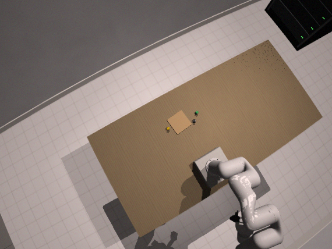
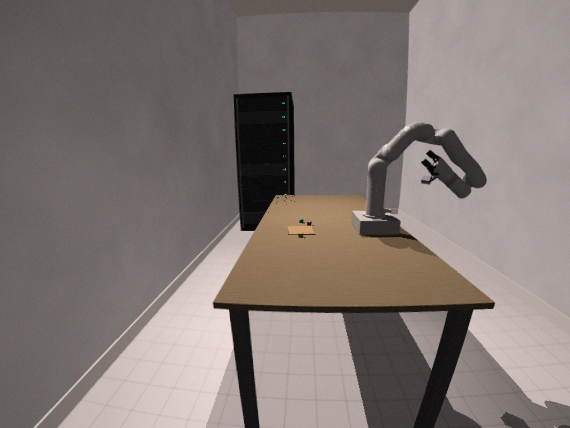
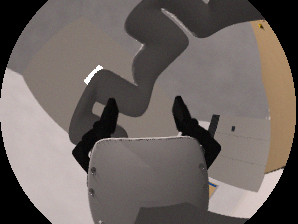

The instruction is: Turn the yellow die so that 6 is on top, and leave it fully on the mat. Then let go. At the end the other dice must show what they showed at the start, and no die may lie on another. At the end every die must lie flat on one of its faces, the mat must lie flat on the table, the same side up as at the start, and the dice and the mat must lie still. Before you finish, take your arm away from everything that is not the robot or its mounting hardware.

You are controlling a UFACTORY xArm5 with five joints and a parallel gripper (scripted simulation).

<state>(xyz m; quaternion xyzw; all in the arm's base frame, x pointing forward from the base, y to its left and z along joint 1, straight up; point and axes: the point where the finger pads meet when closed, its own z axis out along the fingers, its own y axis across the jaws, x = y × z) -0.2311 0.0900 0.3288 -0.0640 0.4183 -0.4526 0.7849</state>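
My gripper is now 62 cm short of the green die, 39 cm above it and 26 cm to the left of it. Round my hand: black die 58 cm ahead, 39 cm below, 21 cm to the right; yellow die 66 cm ahead, 39 cm below, 1 cm to the right; tan mat 65 cm ahead, 40 cm below, 11 cm to the right.
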